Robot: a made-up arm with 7 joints. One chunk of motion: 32 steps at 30 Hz.
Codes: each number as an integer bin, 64 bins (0 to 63) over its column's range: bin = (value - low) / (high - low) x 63, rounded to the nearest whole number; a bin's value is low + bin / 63 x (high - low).
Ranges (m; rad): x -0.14..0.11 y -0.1..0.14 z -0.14..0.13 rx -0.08..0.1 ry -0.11..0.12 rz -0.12..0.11
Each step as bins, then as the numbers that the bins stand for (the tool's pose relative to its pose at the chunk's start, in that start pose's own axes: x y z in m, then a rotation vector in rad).
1 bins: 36 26 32 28 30 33
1 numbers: 0.0029 -0.0010 -0.0029 0.0000 -0.0005 0.0005
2 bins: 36 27 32 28 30 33
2 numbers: 0.0029 0.0029 -0.0029 0.0000 -0.0005 0.0005
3 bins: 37 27 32 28 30 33
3 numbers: 0.0068 0.0029 -0.0029 0.0000 -0.0005 0.0005
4 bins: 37 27 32 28 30 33
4 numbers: 0.0068 0.0029 -0.0029 0.0000 -0.0005 0.0005
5 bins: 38 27 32 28 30 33
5 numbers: 0.0108 0.0029 -0.0029 0.0000 -0.0005 0.0005
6 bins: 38 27 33 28 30 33
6 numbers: 0.0108 0.0029 0.0014 0.0000 -0.0005 0.0005
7 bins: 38 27 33 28 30 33
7 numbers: 0.0108 0.0029 0.0014 0.0000 -0.0005 0.0005
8 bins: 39 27 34 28 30 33
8 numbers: 0.0148 0.0029 0.0057 0.0000 -0.0005 0.0005
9 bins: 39 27 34 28 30 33
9 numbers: 0.0148 0.0029 0.0057 0.0000 -0.0005 0.0005
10 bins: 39 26 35 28 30 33
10 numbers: 0.0148 -0.0010 0.0100 0.0000 -0.0005 0.0005
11 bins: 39 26 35 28 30 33
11 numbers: 0.0148 -0.0010 0.0100 0.0000 -0.0005 0.0005
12 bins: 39 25 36 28 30 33
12 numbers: 0.0148 -0.0048 0.0143 0.0000 -0.0005 0.0005
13 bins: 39 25 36 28 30 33
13 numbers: 0.0148 -0.0048 0.0143 0.0000 -0.0005 0.0005
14 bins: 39 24 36 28 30 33
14 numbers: 0.0148 -0.0086 0.0143 0.0000 -0.0005 0.0005
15 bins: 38 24 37 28 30 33
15 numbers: 0.0108 -0.0086 0.0186 0.0000 -0.0005 0.0005
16 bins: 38 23 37 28 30 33
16 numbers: 0.0108 -0.0124 0.0186 0.0000 -0.0005 0.0005
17 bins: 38 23 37 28 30 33
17 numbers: 0.0108 -0.0124 0.0186 0.0000 -0.0005 0.0005
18 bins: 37 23 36 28 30 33
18 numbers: 0.0068 -0.0124 0.0143 0.0000 -0.0005 0.0005
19 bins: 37 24 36 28 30 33
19 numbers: 0.0068 -0.0086 0.0143 0.0000 -0.0005 0.0005
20 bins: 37 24 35 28 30 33
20 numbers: 0.0068 -0.0086 0.0100 0.0000 -0.0005 0.0005
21 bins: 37 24 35 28 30 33
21 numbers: 0.0068 -0.0086 0.0100 0.0000 -0.0005 0.0005
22 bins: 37 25 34 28 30 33
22 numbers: 0.0068 -0.0048 0.0057 0.0000 -0.0005 0.0005
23 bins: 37 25 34 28 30 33
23 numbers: 0.0068 -0.0048 0.0057 0.0000 -0.0005 0.0005
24 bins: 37 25 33 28 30 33
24 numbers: 0.0068 -0.0048 0.0014 0.0000 -0.0005 0.0005
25 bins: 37 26 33 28 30 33
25 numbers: 0.0068 -0.0010 0.0014 0.0000 -0.0005 0.0005
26 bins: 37 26 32 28 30 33
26 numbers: 0.0068 -0.0010 -0.0029 0.0000 -0.0005 0.0005
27 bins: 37 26 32 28 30 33
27 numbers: 0.0068 -0.0010 -0.0029 0.0000 -0.0005 0.0005
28 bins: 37 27 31 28 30 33
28 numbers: 0.0068 0.0029 -0.0071 0.0000 -0.0005 0.0005
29 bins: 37 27 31 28 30 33
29 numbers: 0.0068 0.0029 -0.0071 0.0000 -0.0005 0.0005
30 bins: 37 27 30 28 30 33
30 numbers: 0.0068 0.0029 -0.0114 0.0000 -0.0005 0.0005
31 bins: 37 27 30 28 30 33
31 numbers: 0.0068 0.0029 -0.0114 0.0000 -0.0005 0.0005
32 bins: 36 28 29 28 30 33
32 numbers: 0.0029 0.0067 -0.0157 0.0000 -0.0005 0.0005
